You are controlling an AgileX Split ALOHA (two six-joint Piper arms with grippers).
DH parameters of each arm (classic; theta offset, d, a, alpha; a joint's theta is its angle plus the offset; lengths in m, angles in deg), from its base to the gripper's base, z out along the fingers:
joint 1: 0 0.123 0 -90
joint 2: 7.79 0 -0.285 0
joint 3: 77.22 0 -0.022 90
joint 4: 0 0.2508 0 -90
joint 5: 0 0 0.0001 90
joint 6: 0 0.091 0 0
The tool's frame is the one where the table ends.
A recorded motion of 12 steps. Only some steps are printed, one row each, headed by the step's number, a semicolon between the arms.
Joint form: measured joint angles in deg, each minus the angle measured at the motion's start. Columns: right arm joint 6, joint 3, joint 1, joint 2, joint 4, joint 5; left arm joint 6, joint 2, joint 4, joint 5, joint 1, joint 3.
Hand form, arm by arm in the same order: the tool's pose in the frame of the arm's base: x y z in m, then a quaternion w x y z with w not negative. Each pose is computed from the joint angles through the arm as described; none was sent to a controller.
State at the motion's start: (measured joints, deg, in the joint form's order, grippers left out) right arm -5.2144 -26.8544 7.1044 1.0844 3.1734 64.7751; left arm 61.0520 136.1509 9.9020 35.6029 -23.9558 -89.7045
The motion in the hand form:
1: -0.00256 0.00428 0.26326 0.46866 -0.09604 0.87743 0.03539; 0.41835 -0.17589 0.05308 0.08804 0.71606 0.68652 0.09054
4: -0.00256 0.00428 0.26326 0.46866 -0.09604 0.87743 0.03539; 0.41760 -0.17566 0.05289 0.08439 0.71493 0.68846 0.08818
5: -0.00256 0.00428 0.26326 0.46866 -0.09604 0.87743 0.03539; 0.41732 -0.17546 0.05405 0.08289 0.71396 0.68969 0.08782
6: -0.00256 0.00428 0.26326 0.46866 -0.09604 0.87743 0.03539; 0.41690 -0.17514 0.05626 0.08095 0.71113 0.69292 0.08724
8: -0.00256 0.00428 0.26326 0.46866 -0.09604 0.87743 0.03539; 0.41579 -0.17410 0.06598 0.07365 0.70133 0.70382 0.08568
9: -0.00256 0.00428 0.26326 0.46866 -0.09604 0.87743 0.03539; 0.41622 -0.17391 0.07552 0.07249 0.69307 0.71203 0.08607
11: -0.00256 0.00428 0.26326 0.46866 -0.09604 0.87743 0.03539; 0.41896 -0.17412 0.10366 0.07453 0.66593 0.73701 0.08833
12: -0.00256 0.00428 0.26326 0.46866 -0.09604 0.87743 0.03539; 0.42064 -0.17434 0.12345 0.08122 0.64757 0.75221 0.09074
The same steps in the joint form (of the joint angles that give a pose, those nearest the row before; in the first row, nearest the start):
1: 0.00 0.00 0.00 0.00 0.00 0.00; 0.00 0.00 0.00 0.00 0.00 0.00
4: 0.00 0.00 0.00 0.00 0.00 0.00; -0.05 0.00 -0.22 0.49 0.00 0.00
5: 0.00 0.00 0.00 0.00 0.00 0.00; -0.20 -0.16 -0.22 0.84 0.00 0.00
6: 0.00 0.00 0.00 0.00 0.00 0.00; -0.65 -0.46 -0.22 1.40 0.00 0.00
8: 0.00 0.00 0.00 0.00 0.00 0.00; -2.11 -1.67 -0.22 3.79 0.00 -0.23
9: 0.00 0.00 0.00 0.00 0.00 0.00; -3.25 -2.69 -0.22 5.50 0.00 -0.74
11: 0.00 0.00 0.00 0.00 0.00 0.00; -6.89 -5.27 -0.22 10.25 0.00 -2.97
12: 0.00 0.00 0.00 0.00 0.00 0.00; -9.24 -7.03 -0.22 12.90 0.00 -4.53

